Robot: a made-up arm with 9 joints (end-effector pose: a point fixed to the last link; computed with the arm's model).
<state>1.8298 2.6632 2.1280 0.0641 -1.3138 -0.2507 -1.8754 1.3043 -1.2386</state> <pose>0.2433 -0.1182 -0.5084 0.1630 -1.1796 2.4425</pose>
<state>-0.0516 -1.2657 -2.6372 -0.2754 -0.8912 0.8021 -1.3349 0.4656 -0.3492</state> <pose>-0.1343 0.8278 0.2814 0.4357 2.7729 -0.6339</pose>
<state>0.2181 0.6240 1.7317 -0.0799 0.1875 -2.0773 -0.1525 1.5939 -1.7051</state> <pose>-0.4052 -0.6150 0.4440 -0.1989 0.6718 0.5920</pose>
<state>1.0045 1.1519 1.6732 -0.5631 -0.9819 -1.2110 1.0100 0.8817 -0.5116</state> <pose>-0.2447 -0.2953 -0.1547 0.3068 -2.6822 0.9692</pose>
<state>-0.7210 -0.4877 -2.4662 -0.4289 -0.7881 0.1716 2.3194 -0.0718 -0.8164</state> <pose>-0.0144 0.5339 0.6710 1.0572 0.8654 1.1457</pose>
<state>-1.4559 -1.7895 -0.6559 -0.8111 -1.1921 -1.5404 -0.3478 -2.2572 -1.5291</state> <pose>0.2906 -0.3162 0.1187 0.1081 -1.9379 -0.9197</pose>
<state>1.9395 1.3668 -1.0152 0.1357 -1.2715 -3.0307 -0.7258 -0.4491 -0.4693</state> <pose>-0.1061 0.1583 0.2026 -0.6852 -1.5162 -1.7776</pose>
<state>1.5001 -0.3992 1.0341 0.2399 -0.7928 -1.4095 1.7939 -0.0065 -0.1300</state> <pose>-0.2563 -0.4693 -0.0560 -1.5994 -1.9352 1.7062</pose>
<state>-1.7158 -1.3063 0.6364 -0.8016 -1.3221 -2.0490 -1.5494 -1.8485 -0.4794</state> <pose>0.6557 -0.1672 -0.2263 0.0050 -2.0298 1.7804</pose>
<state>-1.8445 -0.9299 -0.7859 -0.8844 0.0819 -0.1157 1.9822 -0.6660 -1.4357</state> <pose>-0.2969 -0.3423 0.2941 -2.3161 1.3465 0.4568</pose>
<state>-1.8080 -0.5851 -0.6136 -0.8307 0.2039 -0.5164 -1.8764 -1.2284 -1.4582</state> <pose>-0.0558 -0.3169 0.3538 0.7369 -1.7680 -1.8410</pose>
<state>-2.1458 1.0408 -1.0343 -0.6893 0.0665 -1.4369 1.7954 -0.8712 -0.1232</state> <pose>0.1589 0.7142 -0.2065 0.0277 -1.2730 0.4629</pose>
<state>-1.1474 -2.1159 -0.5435 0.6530 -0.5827 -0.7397 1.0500 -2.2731 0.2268</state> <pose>0.5260 -0.4378 -0.0328 -1.8406 -0.6136 0.4920</pose>
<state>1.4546 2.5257 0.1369 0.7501 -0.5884 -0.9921 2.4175 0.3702 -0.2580</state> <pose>-0.2067 0.1141 0.1976 2.0821 -0.4895 -1.6921</pose>
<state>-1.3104 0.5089 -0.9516 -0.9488 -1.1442 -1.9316 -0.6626 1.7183 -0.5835</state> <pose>0.2549 0.5267 0.0595 0.0890 -0.5616 -0.9196</pose>
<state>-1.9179 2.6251 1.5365 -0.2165 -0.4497 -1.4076 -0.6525 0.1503 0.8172</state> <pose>0.0216 0.1256 1.1768 1.4142 -1.9527 -0.9538</pose>
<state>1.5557 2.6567 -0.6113 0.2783 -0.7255 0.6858 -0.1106 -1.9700 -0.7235</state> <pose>-0.4748 0.4388 0.3288 0.2698 2.6006 -0.5235</pose>
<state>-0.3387 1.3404 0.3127 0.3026 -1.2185 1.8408 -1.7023 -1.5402 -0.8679</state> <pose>-0.6805 0.0548 0.3147 1.0312 0.3891 1.3228</pose>
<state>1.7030 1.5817 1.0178 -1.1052 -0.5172 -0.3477 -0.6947 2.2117 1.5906</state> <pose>0.1619 -0.0886 0.0809 1.6496 1.0731 1.3452</pose>
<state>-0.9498 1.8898 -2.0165 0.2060 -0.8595 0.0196 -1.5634 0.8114 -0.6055</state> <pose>0.8048 -0.2495 0.2050 -1.0271 -1.6253 -0.8745</pose>
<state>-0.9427 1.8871 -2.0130 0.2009 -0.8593 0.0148 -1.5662 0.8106 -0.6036</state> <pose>0.8065 -0.2445 0.2105 -1.0138 -1.6307 -0.8741</pose>
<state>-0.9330 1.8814 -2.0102 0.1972 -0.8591 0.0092 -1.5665 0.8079 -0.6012</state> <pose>0.8086 -0.2378 0.2192 -0.9984 -1.6430 -0.8719</pose>
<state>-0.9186 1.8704 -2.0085 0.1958 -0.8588 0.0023 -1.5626 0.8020 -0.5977</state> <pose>0.8114 -0.2280 0.2336 -0.9796 -1.6671 -0.8665</pose>
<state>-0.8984 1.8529 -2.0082 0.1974 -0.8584 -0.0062 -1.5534 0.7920 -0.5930</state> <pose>0.8146 -0.2144 0.2551 -0.9565 -1.7060 -0.8569</pose>
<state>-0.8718 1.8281 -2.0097 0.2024 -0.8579 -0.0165 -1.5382 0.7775 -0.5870</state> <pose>0.8173 -0.1965 0.2846 -0.9292 -1.7615 -0.8425</pose>
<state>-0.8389 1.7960 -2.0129 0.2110 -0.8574 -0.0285 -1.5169 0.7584 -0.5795</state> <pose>0.8185 -0.1741 0.3219 -0.8980 -1.8335 -0.8228</pose>
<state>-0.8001 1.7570 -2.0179 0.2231 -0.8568 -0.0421 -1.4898 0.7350 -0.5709</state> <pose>0.8166 -0.1475 0.3664 -0.8637 -1.9215 -0.7977</pose>
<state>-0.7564 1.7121 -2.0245 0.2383 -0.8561 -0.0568 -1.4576 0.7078 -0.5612</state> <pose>0.8103 -0.1172 0.4165 -0.8276 -2.0228 -0.7672</pose>
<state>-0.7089 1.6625 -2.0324 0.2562 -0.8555 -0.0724 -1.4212 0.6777 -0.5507</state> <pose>0.7983 -0.0838 0.4702 -0.7906 -2.1349 -0.7322</pose>
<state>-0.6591 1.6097 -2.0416 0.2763 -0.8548 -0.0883 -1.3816 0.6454 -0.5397</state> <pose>0.7803 -0.0487 0.5250 -0.7544 -2.2542 -0.6931</pose>
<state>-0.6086 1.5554 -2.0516 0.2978 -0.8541 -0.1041 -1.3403 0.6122 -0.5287</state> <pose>0.7565 -0.0129 0.5786 -0.7199 -2.3769 -0.6514</pose>
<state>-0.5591 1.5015 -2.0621 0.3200 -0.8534 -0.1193 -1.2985 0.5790 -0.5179</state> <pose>0.7279 0.0222 0.6285 -0.6883 -2.4987 -0.6084</pose>
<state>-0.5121 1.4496 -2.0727 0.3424 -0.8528 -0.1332 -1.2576 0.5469 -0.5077</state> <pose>0.6963 0.0555 0.6730 -0.6603 -2.6159 -0.5658</pose>
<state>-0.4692 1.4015 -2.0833 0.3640 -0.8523 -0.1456 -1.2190 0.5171 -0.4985</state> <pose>0.6638 0.0855 0.7110 -0.6366 -2.7244 -0.5256</pose>
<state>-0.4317 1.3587 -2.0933 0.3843 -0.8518 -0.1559 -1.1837 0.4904 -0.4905</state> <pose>0.6326 0.1115 0.7419 -0.6178 -2.8210 -0.4895</pose>
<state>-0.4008 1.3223 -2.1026 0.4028 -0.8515 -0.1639 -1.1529 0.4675 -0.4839</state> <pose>0.6049 0.1328 0.7658 -0.6037 -2.9029 -0.4588</pose>
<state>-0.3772 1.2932 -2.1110 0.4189 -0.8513 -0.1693 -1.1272 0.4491 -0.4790</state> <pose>0.5824 0.1489 0.7832 -0.5948 -2.9683 -0.4352</pose>
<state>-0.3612 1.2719 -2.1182 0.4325 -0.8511 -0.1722 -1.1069 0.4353 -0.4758</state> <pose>0.5660 0.1598 0.7948 -0.5908 -3.0164 -0.4190</pose>
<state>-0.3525 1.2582 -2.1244 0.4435 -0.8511 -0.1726 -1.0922 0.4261 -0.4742</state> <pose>0.5562 0.1656 0.8016 -0.5915 -3.0476 -0.4105</pose>
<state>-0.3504 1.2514 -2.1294 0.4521 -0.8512 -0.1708 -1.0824 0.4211 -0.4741</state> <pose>0.5523 0.1670 0.8042 0.5939 3.0516 0.4074</pose>
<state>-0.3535 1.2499 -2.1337 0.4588 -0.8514 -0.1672 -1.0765 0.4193 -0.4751</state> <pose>0.5533 0.1648 0.8039 0.5998 3.0441 0.4097</pose>
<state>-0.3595 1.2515 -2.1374 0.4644 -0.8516 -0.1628 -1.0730 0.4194 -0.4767</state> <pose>0.5570 0.1608 0.8017 0.6095 3.0414 0.4160</pose>
